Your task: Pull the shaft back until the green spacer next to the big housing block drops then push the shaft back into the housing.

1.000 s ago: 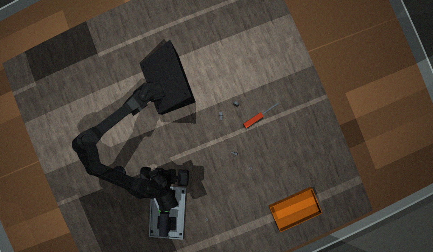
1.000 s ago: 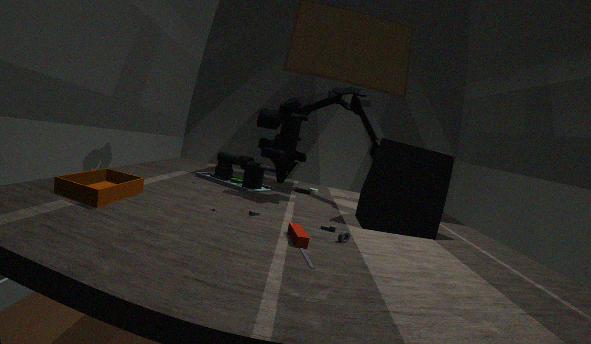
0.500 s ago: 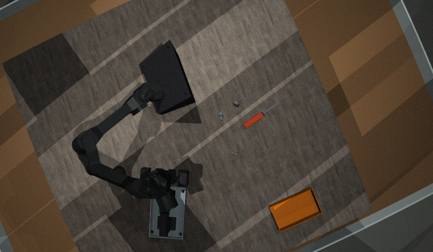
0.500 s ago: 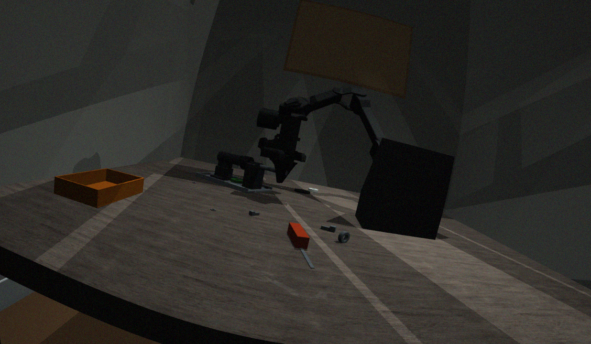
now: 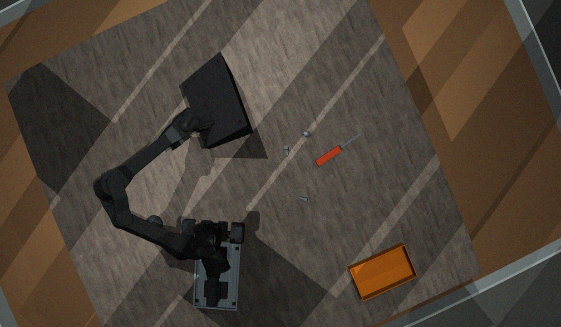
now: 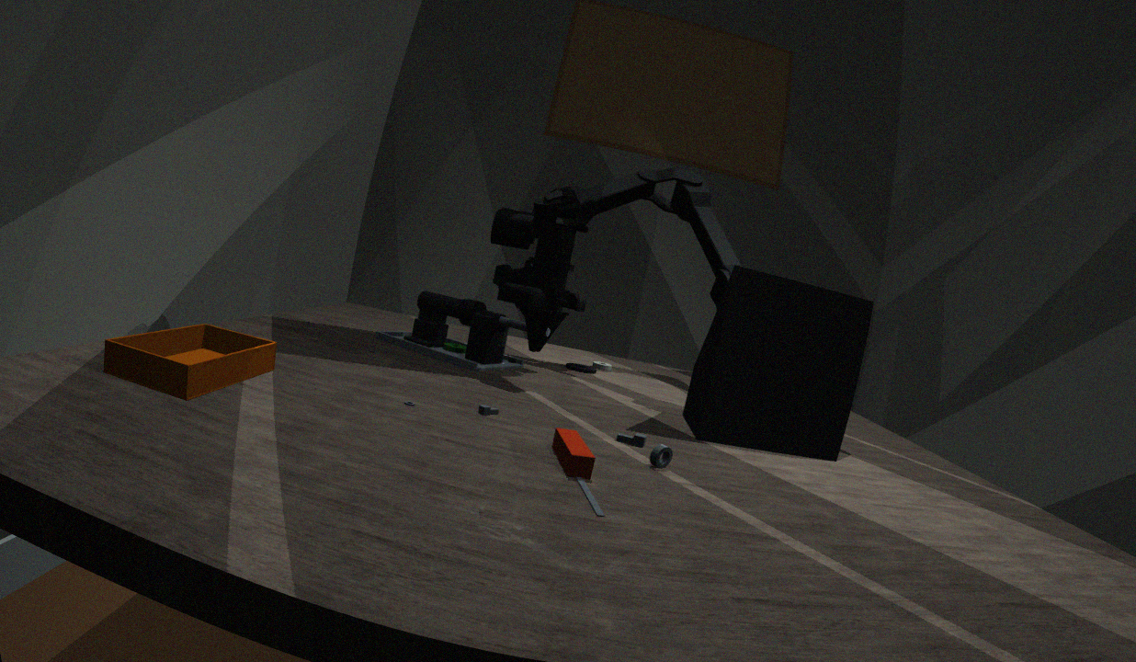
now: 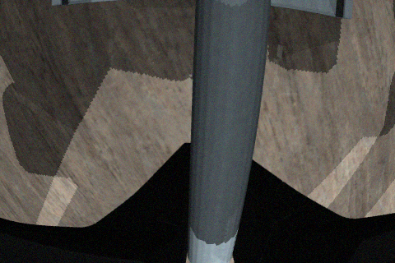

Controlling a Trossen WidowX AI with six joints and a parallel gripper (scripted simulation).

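The grey shaft lies 60 mm ahead of my gripper tip, 30 mm to the right of it and 30 mm above it. Round my gripper tip: green spacer: 140 mm ahead, 90 mm to the right, 30 mm below; nut: 160 mm behind, 380 mm to the left, 30 mm below; dark round piece: 90 mm behind, 210 mm to the right, 40 mm below.
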